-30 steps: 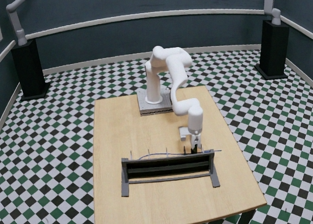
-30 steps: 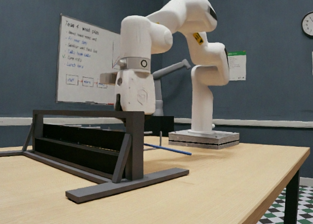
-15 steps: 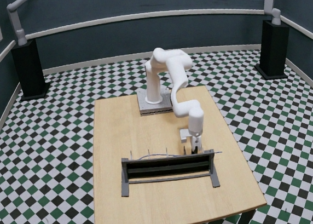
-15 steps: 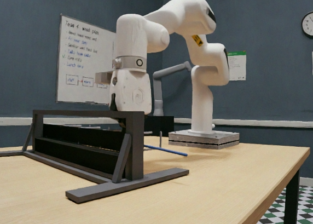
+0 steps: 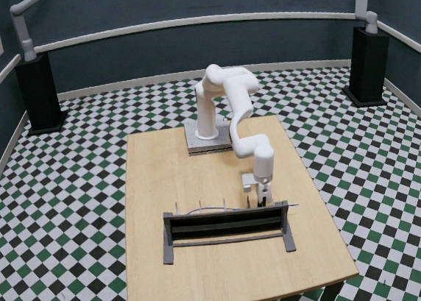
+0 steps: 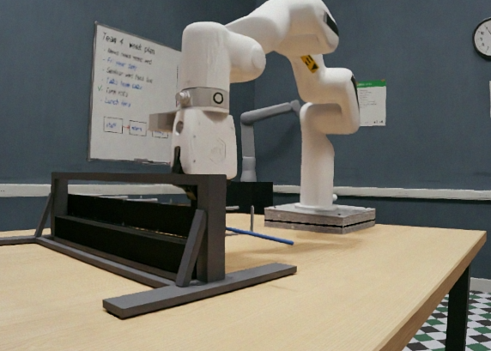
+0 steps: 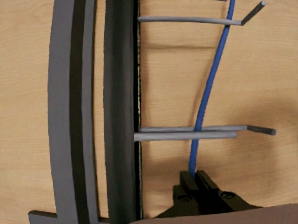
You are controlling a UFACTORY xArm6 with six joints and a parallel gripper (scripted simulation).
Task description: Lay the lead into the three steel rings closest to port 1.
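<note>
Right now my hand is 150 mm to the left of the grey rack, 50 mm short of it and 20 mm above it.
</note>
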